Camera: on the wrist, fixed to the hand. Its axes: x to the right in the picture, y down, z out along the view.
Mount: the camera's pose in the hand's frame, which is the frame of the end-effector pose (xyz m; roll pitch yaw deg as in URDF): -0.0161 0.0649 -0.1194 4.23 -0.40 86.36
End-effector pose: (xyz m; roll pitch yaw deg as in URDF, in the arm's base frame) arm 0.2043 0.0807 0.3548 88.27 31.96 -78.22
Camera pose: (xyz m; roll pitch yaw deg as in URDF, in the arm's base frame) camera 0.3269 0.0871 0.4153 92.27 -54.38 -75.94
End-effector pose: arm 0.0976 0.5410 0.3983 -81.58 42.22 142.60
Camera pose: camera 0.2166 0.5867 0.3486 83.89 50.62 -51.36
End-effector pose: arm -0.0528 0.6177 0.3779 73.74 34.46 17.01
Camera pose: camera -0.0887 0.7456 0.4108 74.08 -49.08 41.62
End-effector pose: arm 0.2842 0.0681 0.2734 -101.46 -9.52 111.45
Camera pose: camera 0.4085 0.1070 0.2314 -125.66 72.84 71.01
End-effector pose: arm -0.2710 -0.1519 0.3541 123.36 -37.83 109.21
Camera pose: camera -0.3031 -0.2544 0.4389 -123.37 -43.97 -20.38
